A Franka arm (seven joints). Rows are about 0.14 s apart.
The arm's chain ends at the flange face. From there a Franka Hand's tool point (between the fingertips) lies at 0.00 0.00 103.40 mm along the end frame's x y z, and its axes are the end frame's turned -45 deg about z.
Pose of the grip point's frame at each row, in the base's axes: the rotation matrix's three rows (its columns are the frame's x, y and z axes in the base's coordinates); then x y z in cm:
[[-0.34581, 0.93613, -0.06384], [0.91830, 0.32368, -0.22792], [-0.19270, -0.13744, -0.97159]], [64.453, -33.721, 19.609]
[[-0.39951, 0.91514, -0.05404], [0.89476, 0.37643, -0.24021], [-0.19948, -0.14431, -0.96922]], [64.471, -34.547, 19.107]
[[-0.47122, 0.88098, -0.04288], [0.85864, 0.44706, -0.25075], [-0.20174, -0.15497, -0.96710]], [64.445, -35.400, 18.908]
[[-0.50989, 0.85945, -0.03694], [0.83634, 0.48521, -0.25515], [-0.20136, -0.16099, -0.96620]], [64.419, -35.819, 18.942]
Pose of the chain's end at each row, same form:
[[0.41742, 0.90647, -0.06384], [0.87821, -0.42046, -0.22792], [-0.23344, 0.03907, -0.97159]], [65.113, -31.364, 29.655]
[[0.36461, 0.92960, -0.05404], [0.89887, -0.36651, -0.24021], [-0.24310, 0.03901, -0.96922]], [65.030, -32.063, 29.129]
[[0.28974, 0.95615, -0.04288], [0.92327, -0.29103, -0.25075], [-0.25223, 0.03307, -0.96710]], [64.888, -32.807, 28.908]
[[0.24718, 0.96827, -0.03694], [0.93448, -0.24829, -0.25515], [-0.25622, 0.02855, -0.96620]], [64.801, -33.181, 28.933]

